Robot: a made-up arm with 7 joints.
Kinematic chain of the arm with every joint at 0, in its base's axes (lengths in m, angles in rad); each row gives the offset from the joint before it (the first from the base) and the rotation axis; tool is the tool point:
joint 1: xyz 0 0 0.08 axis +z
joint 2: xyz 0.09 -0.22 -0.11 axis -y
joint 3: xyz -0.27 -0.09 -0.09 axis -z
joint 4: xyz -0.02 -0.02 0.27 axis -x
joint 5: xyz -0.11 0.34 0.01 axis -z
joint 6: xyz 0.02 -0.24 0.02 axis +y
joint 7: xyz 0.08 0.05 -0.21 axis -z
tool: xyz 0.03 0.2 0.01
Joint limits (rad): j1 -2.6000..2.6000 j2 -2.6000..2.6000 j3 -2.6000..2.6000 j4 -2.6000..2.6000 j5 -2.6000..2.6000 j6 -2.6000..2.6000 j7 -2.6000..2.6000
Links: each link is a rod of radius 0.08 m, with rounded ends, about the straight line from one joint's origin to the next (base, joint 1, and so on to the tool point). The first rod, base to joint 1, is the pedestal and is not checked.
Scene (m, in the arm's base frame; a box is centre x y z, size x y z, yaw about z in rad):
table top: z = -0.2
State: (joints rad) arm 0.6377 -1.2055 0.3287 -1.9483 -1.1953 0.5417 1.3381
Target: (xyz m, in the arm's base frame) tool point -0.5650 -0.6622 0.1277
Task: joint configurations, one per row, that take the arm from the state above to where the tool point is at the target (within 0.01 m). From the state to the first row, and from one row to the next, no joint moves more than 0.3 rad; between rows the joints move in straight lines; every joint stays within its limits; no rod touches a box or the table.
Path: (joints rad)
1: 0.3503 -1.2293 0.3085 -2.0414 -1.1326 0.4268 1.3713
2: 0.0629 -1.2532 0.2884 -2.1345 -1.0698 0.3118 1.4046
3: -0.2245 -1.2770 0.2682 -2.2276 -1.0071 0.1969 1.4378
4: -0.5119 -1.3009 0.2481 -2.3207 -0.9444 0.0820 1.4710
5: -0.7993 -1.3247 0.2279 -2.4138 -0.8817 -0.0330 1.5042
6: -1.0867 -1.3485 0.2077 -2.5069 -0.8189 -0.1479 1.5375
7: -1.3741 -1.3724 0.1876 -2.6000 -0.7562 -0.2628 1.5707

